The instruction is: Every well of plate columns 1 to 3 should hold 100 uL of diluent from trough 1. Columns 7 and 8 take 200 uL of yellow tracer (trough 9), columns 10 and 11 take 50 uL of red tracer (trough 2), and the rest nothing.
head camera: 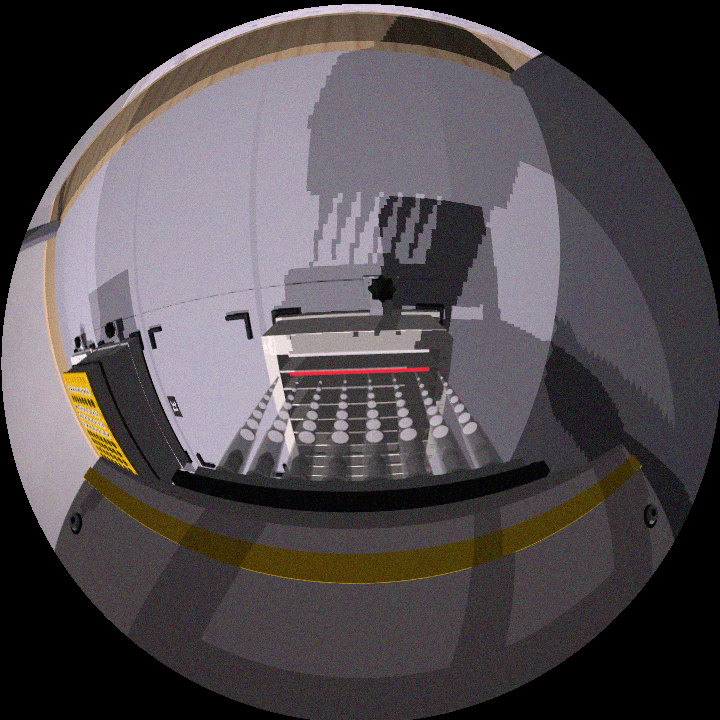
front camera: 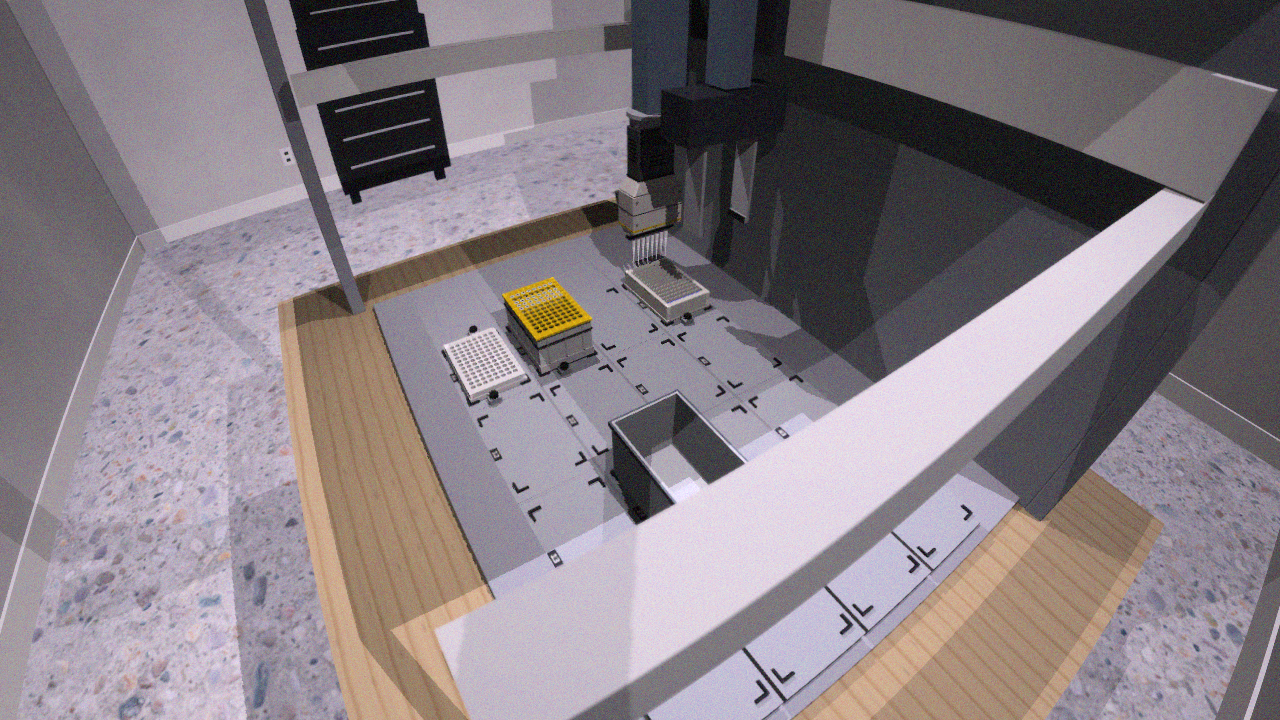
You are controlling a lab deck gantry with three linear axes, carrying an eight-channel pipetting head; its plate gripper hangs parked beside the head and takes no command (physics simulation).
Observation:
In view: a dark panel (front camera: pixel 881 221).

